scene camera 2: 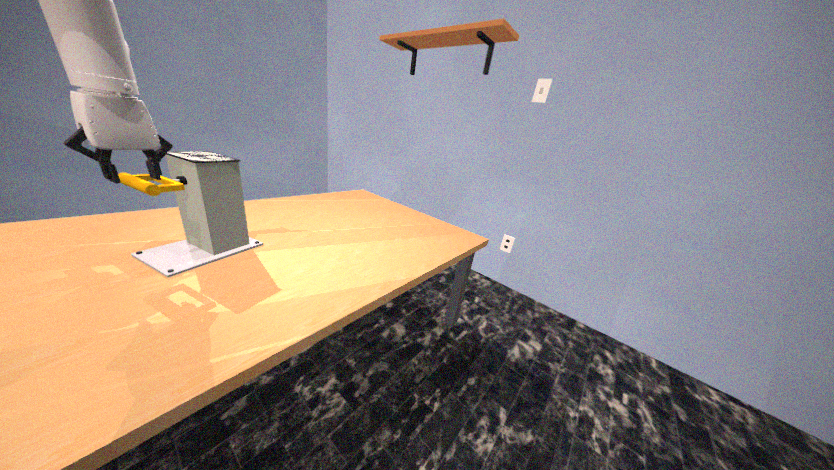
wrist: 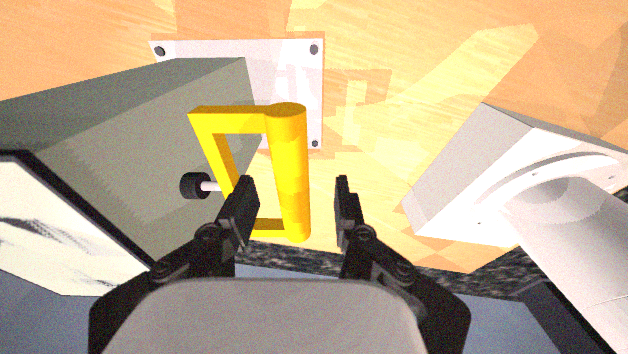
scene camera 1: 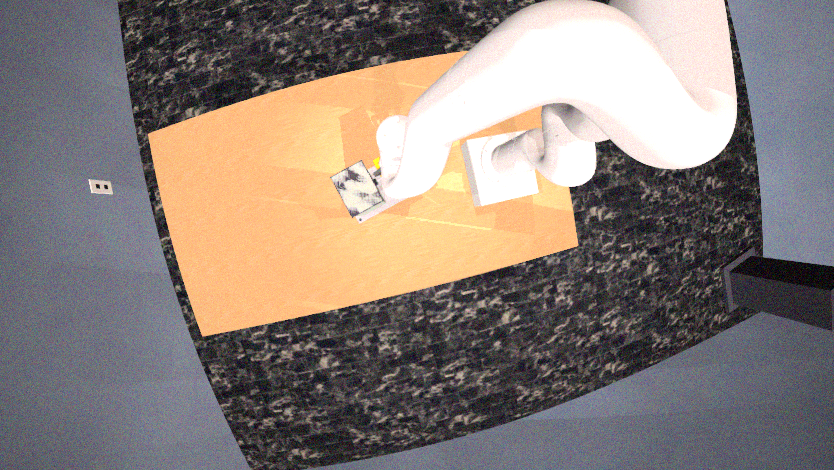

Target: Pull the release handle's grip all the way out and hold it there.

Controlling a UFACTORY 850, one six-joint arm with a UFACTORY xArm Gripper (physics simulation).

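Note:
The yellow release handle's grip [scene camera 1: 376, 162] [scene camera 2: 137, 183] [wrist: 291, 165] is a rectangular loop with a thick round outer bar. A short length of white rod [wrist: 212, 186] shows between the loop and a black collar [wrist: 194, 185] on the grey-green housing [scene camera 2: 217, 204] [wrist: 195, 120]. My gripper [scene camera 2: 133, 176] [wrist: 295, 189] is partly open around the thick bar. In the wrist view one finger is at the loop's opening, between bar and housing, and the other is outside the bar, with visible gaps on both sides. In scene camera 1 the arm hides most of the handle and the fingers.
The housing has a black-and-white patterned top [scene camera 1: 357, 188] [scene camera 2: 203, 156] and stands on a white bolted plate [scene camera 2: 157, 258] [wrist: 240, 47] on the wooden table [scene camera 1: 262, 245] [scene camera 2: 350, 227]. The arm's white base block [scene camera 1: 513, 186] [wrist: 450, 220] is nearby. A wooden shelf [scene camera 2: 449, 36] is on the wall.

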